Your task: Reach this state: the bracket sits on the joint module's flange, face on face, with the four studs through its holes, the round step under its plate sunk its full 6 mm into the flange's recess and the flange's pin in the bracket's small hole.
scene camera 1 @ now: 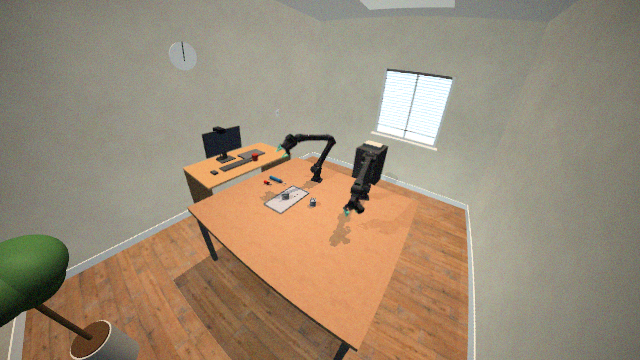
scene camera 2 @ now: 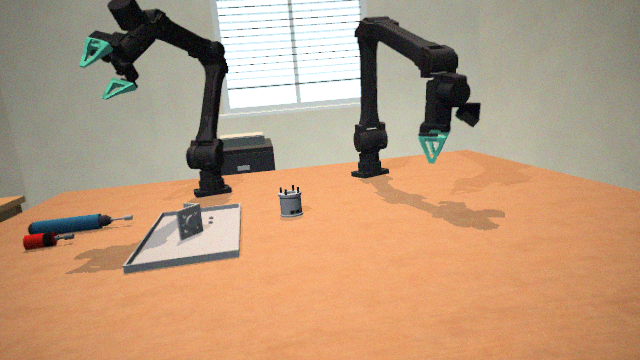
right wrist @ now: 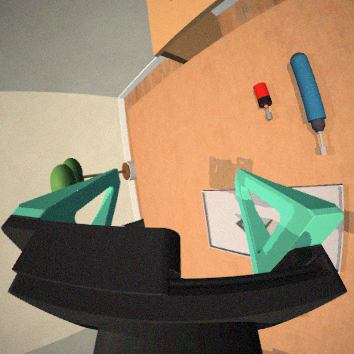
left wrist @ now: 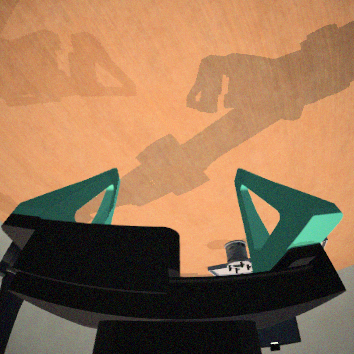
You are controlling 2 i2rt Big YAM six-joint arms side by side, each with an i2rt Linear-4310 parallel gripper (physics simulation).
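Where they show: left gripper, between the fingertips: [scene camera 1: 350, 214] [scene camera 2: 433, 159] [left wrist: 176, 174]; right gripper, between the fingertips: [scene camera 1: 278, 154] [scene camera 2: 93, 83] [right wrist: 177, 174]; left arm's base, origin of its link: [scene camera 1: 363, 197] [scene camera 2: 370, 174]; right arm's base, origin of its link: [scene camera 1: 316, 180] [scene camera 2: 213, 192].
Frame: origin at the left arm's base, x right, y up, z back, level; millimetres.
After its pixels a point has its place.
The grey joint module [scene camera 1: 313, 202] @[z -269, x 469, y 47 mm] [scene camera 2: 290, 204] @[z -271, x 493, y 34 mm] [left wrist: 235, 251] @[z -262, x 454, y 33 mm] stands upright on the table, its studs pointing up. The grey bracket [scene camera 1: 285, 196] @[z -240, x 742, y 44 mm] [scene camera 2: 183, 223] @[z -243, x 764, y 41 mm] stands in the tray, apart from the module, its plate upright with the round step showing in scene camera 2; in the right wrist view it is partly hidden by a finger. My left gripper [scene camera 1: 346, 212] @[z -440, x 136, y 112 mm] [scene camera 2: 432, 161] @[z -440, x 136, y 112 mm] [left wrist: 176, 174] @[z -440, x 136, y 112 mm] is open and empty, above the table to the right of the module in scene camera 2. My right gripper [scene camera 2: 92, 82] @[z -48, x 868, y 376 mm] [right wrist: 177, 174] @[z -48, x 868, y 376 mm] is open and empty, high above the table, up and left of the tray in scene camera 2.
The shallow tray [scene camera 1: 274, 207] @[z -376, x 804, y 3 mm] [scene camera 2: 220, 248] @[z -376, x 731, y 4 mm] [right wrist: 225, 240] @[z -366, x 721, y 4 mm] holds the bracket and two small dark pieces [scene camera 2: 211, 220] @[z -165, x 672, y 9 mm]. A blue screwdriver [scene camera 1: 275, 179] @[z 62, x 957, y 29 mm] [scene camera 2: 67, 223] @[z 65, x 969, y 30 mm] [right wrist: 307, 87] @[z 81, x 960, y 41 mm] and a red one [scene camera 1: 267, 182] @[z -23, x 1016, y 29 mm] [scene camera 2: 40, 241] @[z -27, x 1032, y 19 mm] [right wrist: 262, 94] @[z -6, x 1024, y 33 mm] lie beside the tray.
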